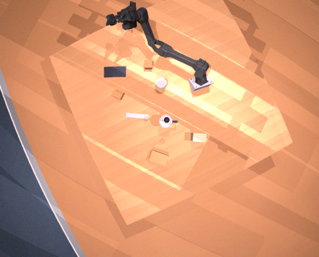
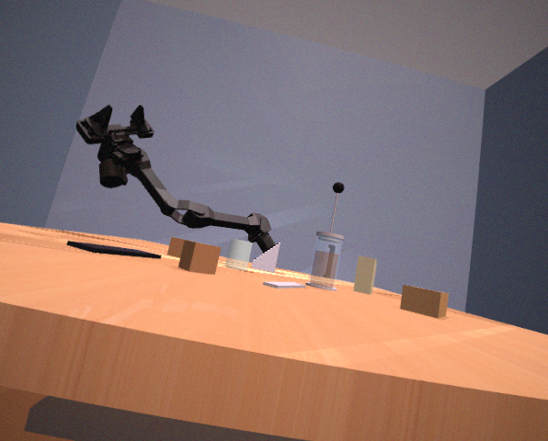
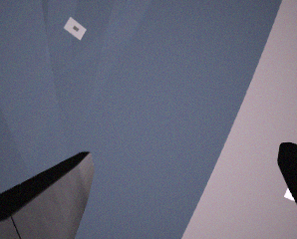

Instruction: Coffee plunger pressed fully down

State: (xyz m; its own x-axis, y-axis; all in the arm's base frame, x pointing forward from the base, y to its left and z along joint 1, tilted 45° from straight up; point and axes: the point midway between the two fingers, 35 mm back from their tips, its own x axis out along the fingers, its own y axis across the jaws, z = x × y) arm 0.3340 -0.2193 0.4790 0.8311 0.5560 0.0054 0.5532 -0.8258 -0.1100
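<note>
Right now the glass coffee press is 59 cm to the left of my gripper tip, 21 cm below it and 1 cm behind it. The rest, counted from my gripper tip: cream block 77 cm to the left, 29 cm below, 13 cm behind; then flat pale strip 46 cm to the left, 34 cm below, 14 cm ahead; then dark flat pad 34 cm below, 12 cm to the left, 12 cm ahead.
</note>
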